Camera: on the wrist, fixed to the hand. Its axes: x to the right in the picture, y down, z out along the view.
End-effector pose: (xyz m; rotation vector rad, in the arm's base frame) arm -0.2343 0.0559 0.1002 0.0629 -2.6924 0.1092
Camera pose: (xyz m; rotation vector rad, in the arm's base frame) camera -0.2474 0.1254 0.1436 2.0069 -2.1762 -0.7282
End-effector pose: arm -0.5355 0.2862 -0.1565 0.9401 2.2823 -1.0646
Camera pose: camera -0.5095 0.3602 -0.1835 -1.2173 2.5230 -1.1520
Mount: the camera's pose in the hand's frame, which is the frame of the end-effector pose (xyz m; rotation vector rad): 0.0287 0.0671 -0.0395 -0.2577 -0.3192 -1.5064
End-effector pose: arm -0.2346 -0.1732 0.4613 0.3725 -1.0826 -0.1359
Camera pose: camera -0.1912 -0.1100 0.4932 0.8856 -0.8643 -1.6930
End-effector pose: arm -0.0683 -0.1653 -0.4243 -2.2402 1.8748 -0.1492
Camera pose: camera -0.1359 -0.2085 -0.4030 -3.0336 -0.2258 0.2264
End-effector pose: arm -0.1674 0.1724 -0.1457 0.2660 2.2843 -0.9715
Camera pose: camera -0.1811 0.2460 -0.1815 -1.7838 2.0043 -1.1489
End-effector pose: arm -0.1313 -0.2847 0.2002 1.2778 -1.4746 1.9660
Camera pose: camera -0.2127 -0.2813 0.1845 1.7660 -0.4005 0.5701
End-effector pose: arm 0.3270 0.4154 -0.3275 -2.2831 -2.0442 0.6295
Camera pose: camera 0.4046 0.4431 -0.3177 0.1431 3.0197 -0.5144
